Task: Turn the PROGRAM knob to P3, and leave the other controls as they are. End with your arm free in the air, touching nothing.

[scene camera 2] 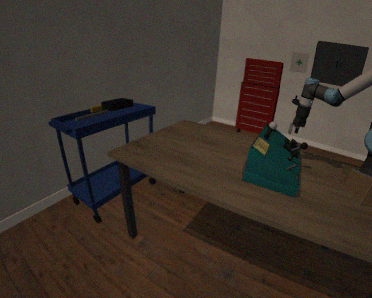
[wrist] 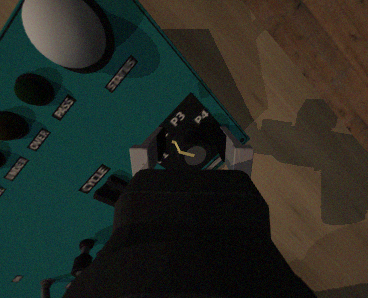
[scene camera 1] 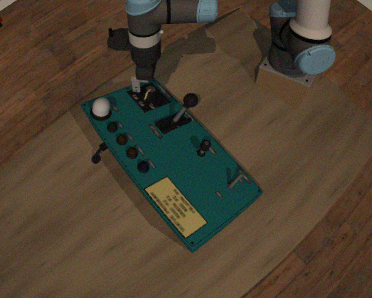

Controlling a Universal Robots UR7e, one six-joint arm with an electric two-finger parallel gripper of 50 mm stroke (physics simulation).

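Seen in the pictures: gripper, between the fingertips: (scene camera 2: 292, 133) (wrist: 191, 137) (scene camera 1: 138, 82); arm's base, origin of its link: (scene camera 1: 289, 60).
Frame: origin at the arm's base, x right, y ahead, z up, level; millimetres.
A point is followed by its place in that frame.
Observation:
The PROGRAM knob (wrist: 195, 155) {x 160, y 444, z 0 mm} is dark, with a bent yellow pointer line, on a black plate near the corner of the teal panel (scene camera 1: 175, 150) {x -42, y 495, z -8 mm} (scene camera 2: 272, 170) {x -275, y 493, z -23 mm} (wrist: 55, 165) {x 27, y 549, z 15 mm}. In the wrist view its yellow line runs up-left, below the P3 label (wrist: 177, 118) {x 172, y 493, z -12 mm}, towards a label that the left finger partly hides. The P4 label (wrist: 201, 117) {x 196, y 473, z -22 mm} lies right of P3. My gripper (scene camera 1: 141, 83) {x 175, y 469, z 40 mm} (scene camera 2: 294, 130) {x 175, y 469, z 40 mm} (wrist: 191, 137) {x 175, y 469, z 40 mm} is open and empty. It hangs above the knob, its fingers on either side in the wrist view; scene camera 2 shows it apart from the panel.
The CYCLE lever (scene camera 1: 190, 100) {x 34, y 390, z 40 mm} stands beside the plate. The white STATUS lamp (scene camera 1: 101, 107) {x 142, y 600, z 78 mm} (wrist: 65, 32) {x 163, y 583, z 81 mm} is at the panel's left corner in scene camera 1. Small round lamps, a black control (scene camera 1: 205, 145) {x -85, y 430, z 15 mm} and a metal toggle (scene camera 1: 237, 179) {x -202, y 416, z -3 mm} are elsewhere on the panel. A blue cart (scene camera 2: 102, 122) stands beyond the table.

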